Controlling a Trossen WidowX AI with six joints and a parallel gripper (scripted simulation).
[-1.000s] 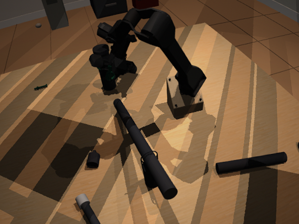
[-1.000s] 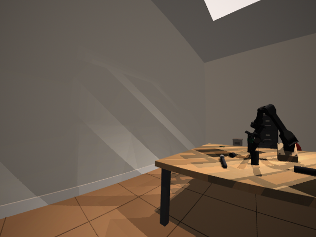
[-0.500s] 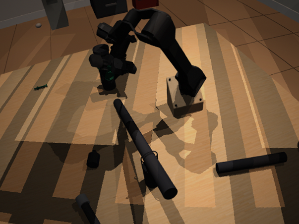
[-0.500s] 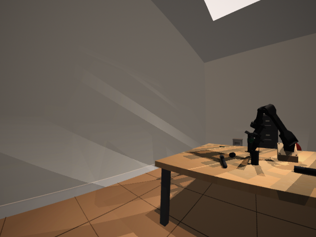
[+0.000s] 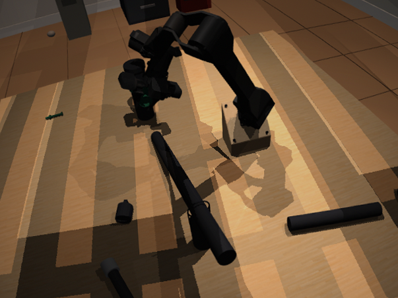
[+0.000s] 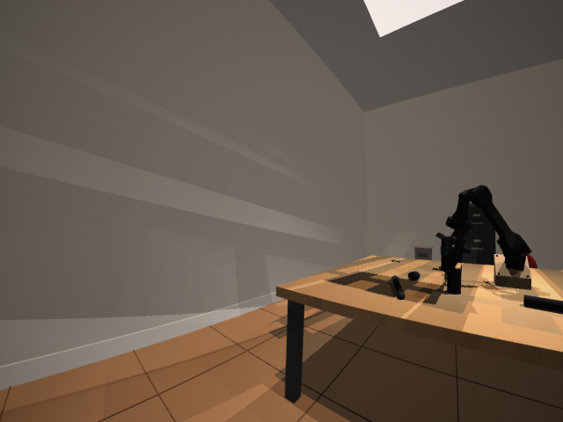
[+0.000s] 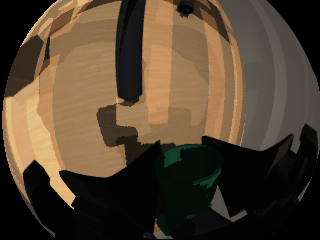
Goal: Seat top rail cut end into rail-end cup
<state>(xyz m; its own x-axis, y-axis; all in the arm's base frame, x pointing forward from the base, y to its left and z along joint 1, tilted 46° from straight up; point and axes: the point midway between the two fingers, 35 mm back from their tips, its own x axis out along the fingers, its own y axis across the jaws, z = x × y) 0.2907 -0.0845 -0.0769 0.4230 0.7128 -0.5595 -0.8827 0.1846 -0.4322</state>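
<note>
Now: gripper tip 10 mm past the rail-end cup, 30 mm to the left of it and 30 mm below it. From my gripper tip the other things lie so: green bolt 340 mm ahead, 190 mm to the right, 90 mm below; then short line post 100 mm behind, 420 mm to the left, 10 mm above; then dark tube 430 mm behind, 440 mm to the left, 80 mm below.
</note>
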